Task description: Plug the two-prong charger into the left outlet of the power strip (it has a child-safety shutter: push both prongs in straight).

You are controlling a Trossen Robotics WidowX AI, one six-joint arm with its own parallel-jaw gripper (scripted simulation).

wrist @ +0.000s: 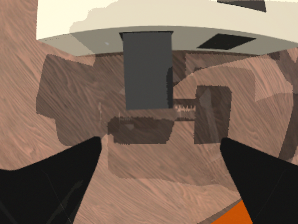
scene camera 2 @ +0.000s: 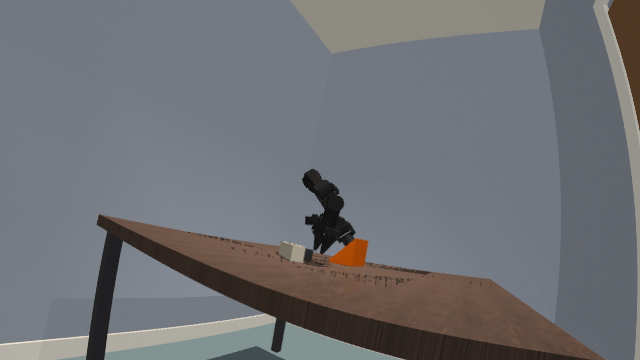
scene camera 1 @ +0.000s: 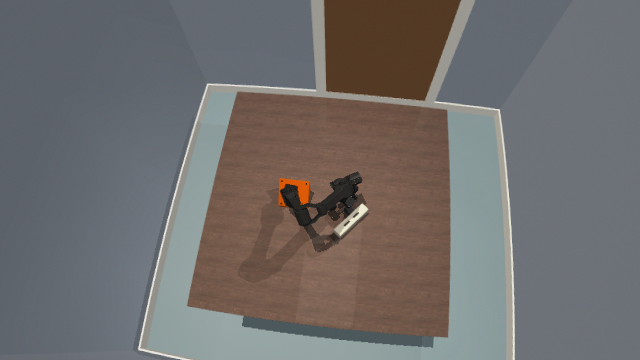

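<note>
A two-prong charger (wrist: pixel 148 58) is part of the scene. Open and holding nothing, the gripper (scene camera 2: pixel 317 252) can be seen in the wrist view too (wrist: pixel 162 144).
</note>
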